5 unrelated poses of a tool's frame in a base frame.
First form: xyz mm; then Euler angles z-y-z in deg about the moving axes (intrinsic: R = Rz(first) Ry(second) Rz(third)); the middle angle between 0 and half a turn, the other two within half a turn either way.
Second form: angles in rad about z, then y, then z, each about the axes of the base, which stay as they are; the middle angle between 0 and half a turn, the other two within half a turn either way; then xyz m. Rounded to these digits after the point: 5 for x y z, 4 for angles.
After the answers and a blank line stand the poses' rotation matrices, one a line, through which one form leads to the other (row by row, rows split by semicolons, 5 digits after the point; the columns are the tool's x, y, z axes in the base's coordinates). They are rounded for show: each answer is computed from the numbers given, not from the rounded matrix.
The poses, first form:
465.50 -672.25 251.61 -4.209 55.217 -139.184
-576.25 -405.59 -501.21 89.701 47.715 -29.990
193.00 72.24 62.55 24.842 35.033 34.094
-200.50 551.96 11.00 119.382 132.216 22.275
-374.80 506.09 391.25 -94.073 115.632 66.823
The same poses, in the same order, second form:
-2.4292 0.9637 -0.0735 0.46550 -0.67225 0.25161
-0.5234 0.8328 1.5656 -0.57625 -0.40559 -0.50121
0.5951 0.6114 0.4336 0.19300 0.07224 0.06255
0.3888 2.3076 2.0836 -0.20050 0.55196 0.01100
1.1663 2.0182 -1.6419 -0.37480 0.50609 0.39125

-0.47855 0.31633 0.81910; -0.62018 -0.78214 -0.06028; 0.62158 -0.53684 0.57047
0.50288 -0.86435 0.00386; 0.58012 0.34082 0.73980; -0.64076 -0.36979 0.67282
0.37984 -0.76443 0.52093; 0.79356 0.55866 0.24117; -0.47538 0.32178 0.81882
-0.02523 -0.93130 -0.36337; -0.72778 -0.23208 0.64535; -0.68535 0.28073 -0.67193
0.92906 0.36433 -0.06404; 0.10453 -0.42463 -0.89931; -0.35484 0.82883 -0.43259

